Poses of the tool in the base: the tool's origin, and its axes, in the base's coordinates. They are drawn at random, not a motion.
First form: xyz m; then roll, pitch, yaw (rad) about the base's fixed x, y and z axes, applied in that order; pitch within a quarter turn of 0, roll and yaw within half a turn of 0.
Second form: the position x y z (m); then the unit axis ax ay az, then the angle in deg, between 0 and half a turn. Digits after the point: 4 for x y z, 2 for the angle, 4 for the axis.
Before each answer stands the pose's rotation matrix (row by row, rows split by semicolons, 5 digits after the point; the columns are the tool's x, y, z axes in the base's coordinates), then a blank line. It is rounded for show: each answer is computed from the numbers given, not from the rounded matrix.
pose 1, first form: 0.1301 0.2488 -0.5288 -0.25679 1.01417 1.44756
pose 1, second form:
0.06494 -0.98638 -0.15110; 0.52432 -0.09511 0.84619; -0.84904 -0.13418 0.51100

0.1301 0.2488 -0.5288 -0.5076 0.3614 0.7822 105.05
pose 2, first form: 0.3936 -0.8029 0.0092 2.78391 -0.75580 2.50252
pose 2, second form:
-0.58411 0.75144 -0.30685; 0.43405 0.60863 0.66421; 0.68587 0.25478 -0.68167

0.3936 -0.8029 0.0092 -0.3656 -0.8865 -0.2834 145.95
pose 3, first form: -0.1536 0.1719 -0.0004 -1.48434 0.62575 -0.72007
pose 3, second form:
0.60932 -0.38172 0.69499; -0.53449 0.44971 0.71560; -0.58571 -0.80750 0.06999

-0.1536 0.1719 -0.0004 -0.7631 0.6417 -0.0765 86.30
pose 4, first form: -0.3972 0.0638 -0.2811 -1.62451 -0.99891 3.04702
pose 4, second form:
-0.53880 -0.83085 -0.13924; 0.05111 0.13274 -0.98983; 0.84088 -0.54044 -0.02906

-0.3972 0.0638 -0.2811 0.3226 -0.7036 0.6331 135.85
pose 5, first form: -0.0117 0.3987 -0.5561 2.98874 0.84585 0.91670
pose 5, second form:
0.40346 0.85369 -0.32930; 0.52623 -0.51090 -0.67975; -0.74854 0.10096 -0.65536

-0.0117 0.3987 -0.5561 0.8264 0.4438 -0.3466 151.81
